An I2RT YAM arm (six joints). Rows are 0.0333 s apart.
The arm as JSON. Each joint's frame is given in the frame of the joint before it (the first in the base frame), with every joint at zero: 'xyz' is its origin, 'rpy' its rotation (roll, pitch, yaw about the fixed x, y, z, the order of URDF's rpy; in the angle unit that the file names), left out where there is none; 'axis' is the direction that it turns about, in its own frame. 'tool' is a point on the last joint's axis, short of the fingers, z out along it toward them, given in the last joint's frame.
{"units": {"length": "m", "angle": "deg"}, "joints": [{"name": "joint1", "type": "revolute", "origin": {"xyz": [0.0, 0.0, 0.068]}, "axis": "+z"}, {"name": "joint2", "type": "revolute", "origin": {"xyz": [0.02, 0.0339, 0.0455]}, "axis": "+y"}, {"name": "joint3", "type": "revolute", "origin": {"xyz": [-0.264, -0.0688, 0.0]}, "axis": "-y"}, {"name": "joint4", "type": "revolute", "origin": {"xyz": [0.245, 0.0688, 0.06]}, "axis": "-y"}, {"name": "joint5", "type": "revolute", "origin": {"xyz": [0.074, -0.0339, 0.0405]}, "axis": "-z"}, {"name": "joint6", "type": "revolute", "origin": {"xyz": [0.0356, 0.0, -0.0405]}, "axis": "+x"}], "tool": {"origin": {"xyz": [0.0, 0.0, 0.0], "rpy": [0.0, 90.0, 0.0]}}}
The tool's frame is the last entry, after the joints.
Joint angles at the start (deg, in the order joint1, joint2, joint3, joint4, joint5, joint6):
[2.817 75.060 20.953 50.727 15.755 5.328]
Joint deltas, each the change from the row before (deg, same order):
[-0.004 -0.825 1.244 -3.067 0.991 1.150]
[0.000 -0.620 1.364 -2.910 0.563 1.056]
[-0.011 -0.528 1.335 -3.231 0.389 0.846]
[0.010 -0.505 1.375 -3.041 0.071 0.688]
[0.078 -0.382 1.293 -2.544 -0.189 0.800]
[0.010 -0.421 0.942 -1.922 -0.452 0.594]
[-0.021 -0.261 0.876 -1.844 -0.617 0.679]
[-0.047 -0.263 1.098 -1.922 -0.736 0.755]
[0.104 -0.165 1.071 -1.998 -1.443 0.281]
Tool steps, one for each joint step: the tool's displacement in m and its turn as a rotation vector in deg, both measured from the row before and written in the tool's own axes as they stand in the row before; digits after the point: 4 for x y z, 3 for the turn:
[-0.0043 0.0002 0.0017 1.088 0.851 0.871]
[-0.0045 0.0008 0.0020 0.667 0.810 0.785]
[-0.0035 0.0007 0.0018 0.577 1.237 0.436]
[-0.0041 0.0011 0.0015 0.228 1.083 0.333]
[-0.0042 0.0016 0.0012 -0.127 0.857 0.525]
[-0.0035 0.0011 0.0004 -0.361 0.606 0.426]
[-0.0027 0.0010 0.0006 -0.459 0.778 0.478]
[-0.0039 0.0012 0.0008 -0.568 0.668 0.607]
[-0.0030 0.0023 0.0007 -1.359 1.037 0.064]

